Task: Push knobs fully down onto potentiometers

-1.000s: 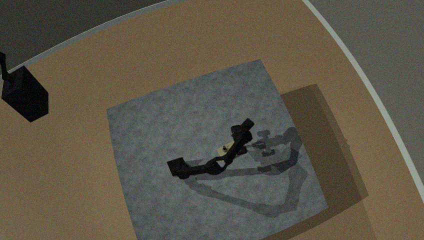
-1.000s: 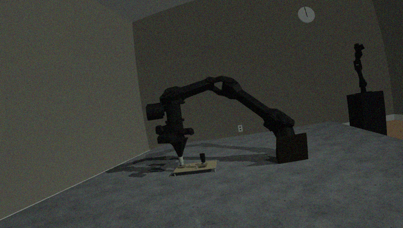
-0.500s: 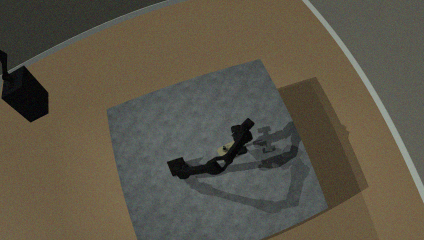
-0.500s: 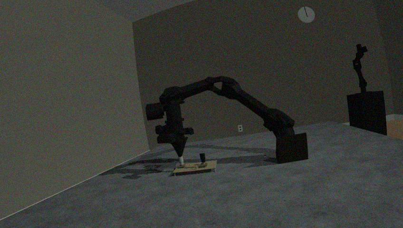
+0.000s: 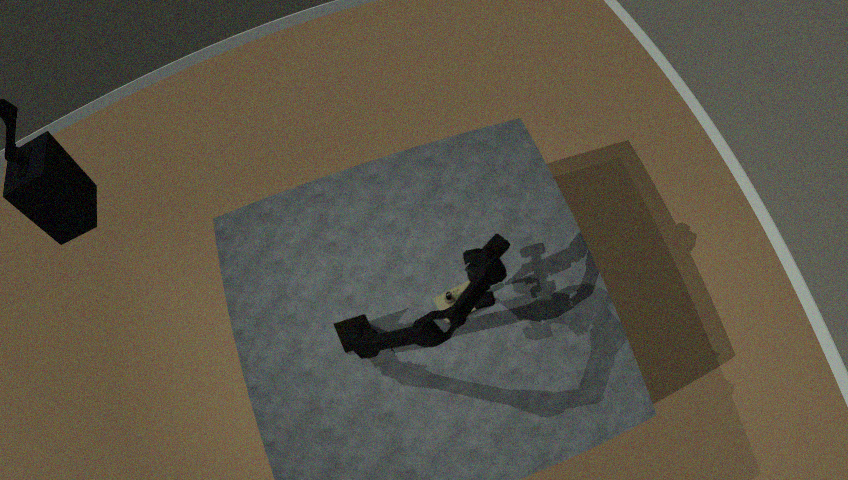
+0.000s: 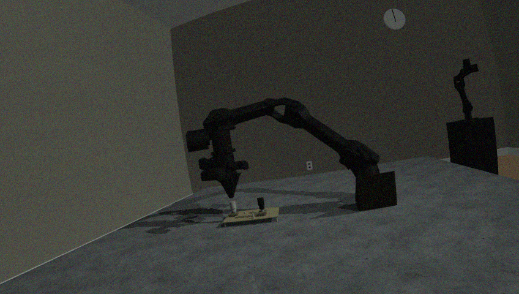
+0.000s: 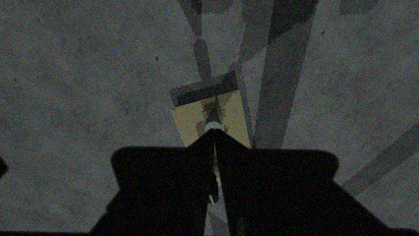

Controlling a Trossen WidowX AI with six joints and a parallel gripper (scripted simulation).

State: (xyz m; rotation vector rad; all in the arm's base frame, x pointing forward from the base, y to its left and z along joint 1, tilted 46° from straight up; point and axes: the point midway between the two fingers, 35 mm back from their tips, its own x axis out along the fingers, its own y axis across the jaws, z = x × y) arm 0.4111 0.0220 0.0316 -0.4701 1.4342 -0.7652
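My gripper tip is now 20 mm above the light grey knob. From my gripper tip the other things lie so: dark knob: 90 mm behind, 20 mm to the left, 20 mm below.
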